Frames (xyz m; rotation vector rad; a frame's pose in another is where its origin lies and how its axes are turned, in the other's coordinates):
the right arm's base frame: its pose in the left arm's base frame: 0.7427 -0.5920 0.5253 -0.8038 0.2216 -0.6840
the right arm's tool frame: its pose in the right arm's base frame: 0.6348 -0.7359 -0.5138 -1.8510 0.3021 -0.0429
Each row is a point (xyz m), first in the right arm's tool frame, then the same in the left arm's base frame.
Working: the right arm's tool frame: its pose in the left arm's base frame: 0.6557 -1.6645 0.7506 -2.4504 1.2013 -0.4913

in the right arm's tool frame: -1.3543 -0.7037 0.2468
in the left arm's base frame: 0.4639 -0.1327 0.6655
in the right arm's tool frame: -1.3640 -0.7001 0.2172
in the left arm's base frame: 0.4423 -0.1320 0.6882
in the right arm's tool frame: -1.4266 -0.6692 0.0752
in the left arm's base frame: 0.3201 -0.1235 0.7885
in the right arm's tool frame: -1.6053 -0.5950 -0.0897
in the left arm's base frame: 0.0913 -0.0502 0.8715
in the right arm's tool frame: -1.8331 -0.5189 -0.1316
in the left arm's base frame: -0.1107 0.0824 0.8391
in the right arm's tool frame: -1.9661 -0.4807 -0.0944
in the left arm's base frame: -0.1962 0.1739 0.7693
